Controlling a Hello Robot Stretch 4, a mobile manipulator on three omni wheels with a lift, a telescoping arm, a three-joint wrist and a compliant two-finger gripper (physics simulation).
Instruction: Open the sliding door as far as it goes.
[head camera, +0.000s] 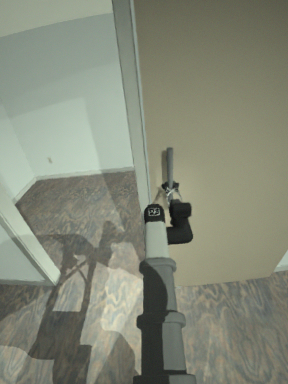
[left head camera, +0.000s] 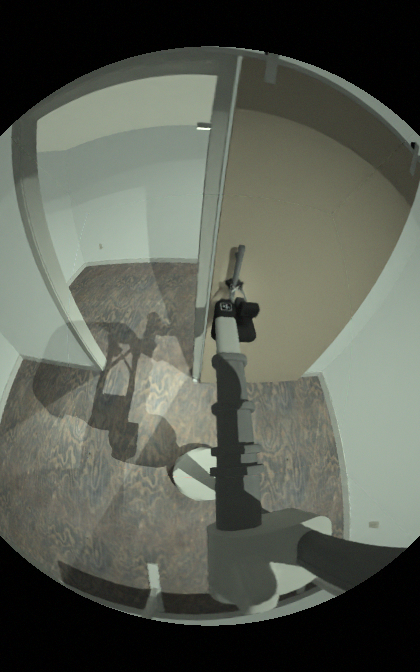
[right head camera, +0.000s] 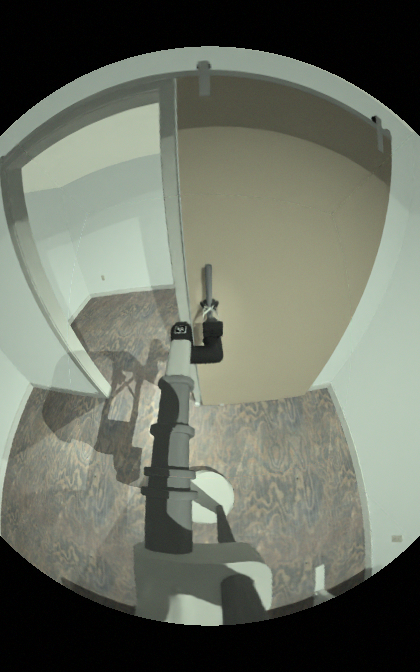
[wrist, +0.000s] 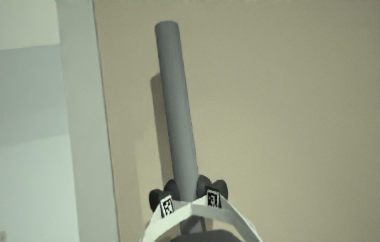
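The tan sliding door stands to the right of the doorway, and the open doorway shows a room with a wood floor on the left. The door's left edge is beside the right jamb. A grey vertical bar handle stands out from the door near its left edge. My gripper is shut on the handle's lower part, with one finger pad on each side of the bar.
The left jamb bounds the opening. Hangers hold the door from the rail above. A side wall stands at the right. A white round disc is on the floor below my arm.
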